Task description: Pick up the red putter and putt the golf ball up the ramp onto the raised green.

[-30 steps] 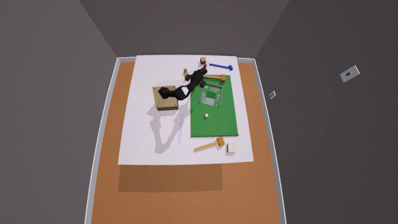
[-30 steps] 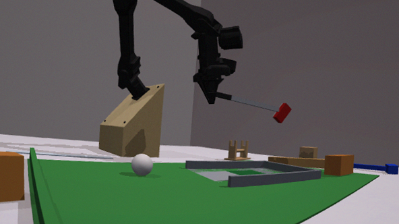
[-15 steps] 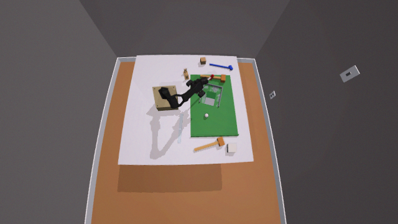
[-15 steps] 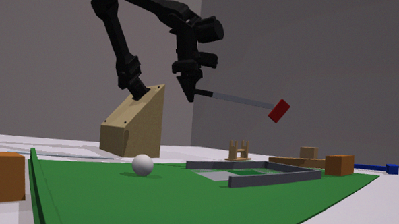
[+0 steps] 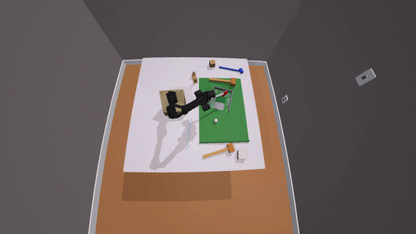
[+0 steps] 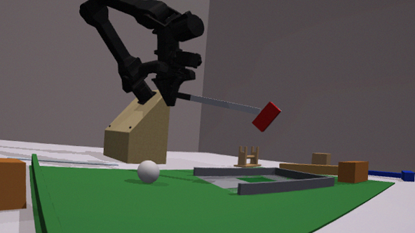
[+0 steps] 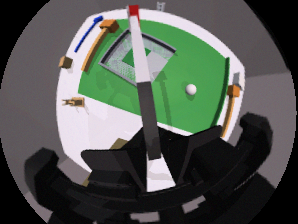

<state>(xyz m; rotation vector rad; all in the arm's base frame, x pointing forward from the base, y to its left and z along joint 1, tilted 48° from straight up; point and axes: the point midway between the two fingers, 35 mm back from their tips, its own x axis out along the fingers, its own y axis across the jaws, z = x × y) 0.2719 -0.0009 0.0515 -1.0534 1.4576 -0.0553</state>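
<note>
My gripper tip is 11 cm short of the red putter and 7 cm to the right of it. Round my gripper tip: green mat 21 cm ahead, 5 cm to the left, 17 cm below; white golf ball 14 cm ahead, 11 cm to the right, 14 cm below; small wooden stand 12 cm behind, 38 cm to the left, 13 cm below.
</note>
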